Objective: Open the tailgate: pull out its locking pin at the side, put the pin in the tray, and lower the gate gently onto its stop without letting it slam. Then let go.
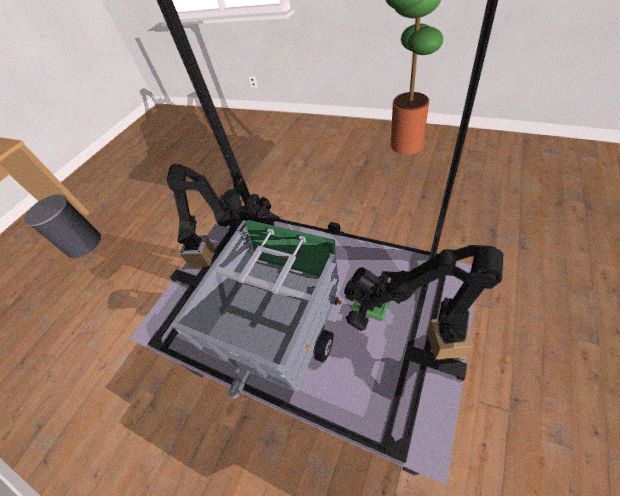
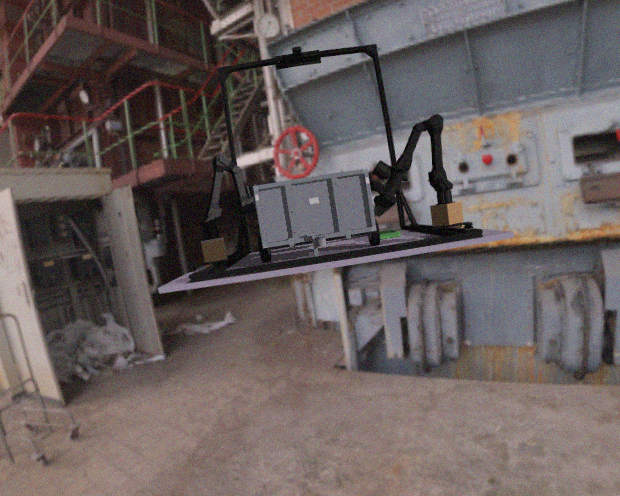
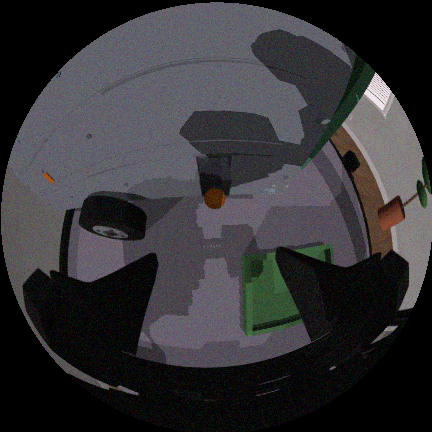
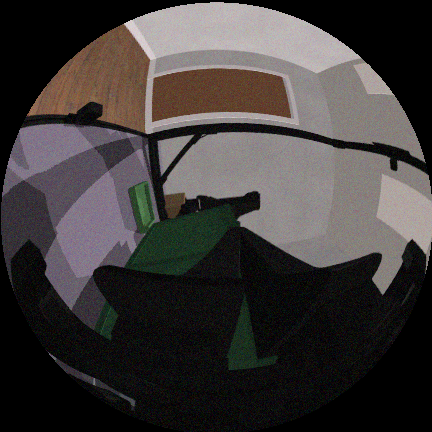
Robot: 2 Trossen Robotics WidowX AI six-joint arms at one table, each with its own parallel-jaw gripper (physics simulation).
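Frame: origin at the left arm's base, x ahead, y left, z up, level; millimetres.
Seen in the pictures: left gripper, fingertip midpoint: (image 1: 350, 307) (image 2: 375, 216) (image 3: 217, 257); right gripper, fingertip midpoint: (image 1: 279, 218) (image 4: 236, 233); left arm's base, origin of the base link: (image 1: 451, 332) (image 2: 445, 203); right arm's base, origin of the base link: (image 1: 193, 244) (image 2: 211, 239).
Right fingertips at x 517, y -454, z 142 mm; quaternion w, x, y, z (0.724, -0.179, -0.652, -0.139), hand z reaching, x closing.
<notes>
Offsets run from my right fingertips to a thing's top centre. Level surfaces: height alone.
A grey trailer @[70 mm ahead, 317 mm left, 32 mm up] (image 1: 259, 315) (image 2: 313, 207) stands on the table. Its green tailgate (image 1: 310, 251) (image 4: 181, 245) (image 3: 346, 104) stands up at the far end. The orange knob of the locking pin @[152 mm back, 286 mm left, 133 mm down] (image 1: 339, 301) (image 3: 214, 198) sticks out of the trailer's side wall. My left gripper (image 1: 348, 304) (image 2: 379, 197) (image 3: 217, 257) is open and empty; it points at the pin from a short way off, without touching it. The green tray @[313 mm back, 240 mm left, 236 mm down] (image 1: 378, 312) (image 3: 266, 298) (image 2: 389, 234) (image 4: 142, 205) lies under that gripper. My right gripper (image 1: 266, 213) (image 4: 236, 233) is shut and empty at the tailgate's top edge.
The trailer's black wheel @[113 mm back, 427 mm left, 154 mm down] (image 1: 324, 344) (image 3: 112, 217) is near the pin. A black frame with tall posts (image 1: 456, 162) surrounds the purple-grey table @[257 mm down] (image 1: 357, 389). A potted plant (image 1: 409, 123) stands on the wooden floor behind.
</notes>
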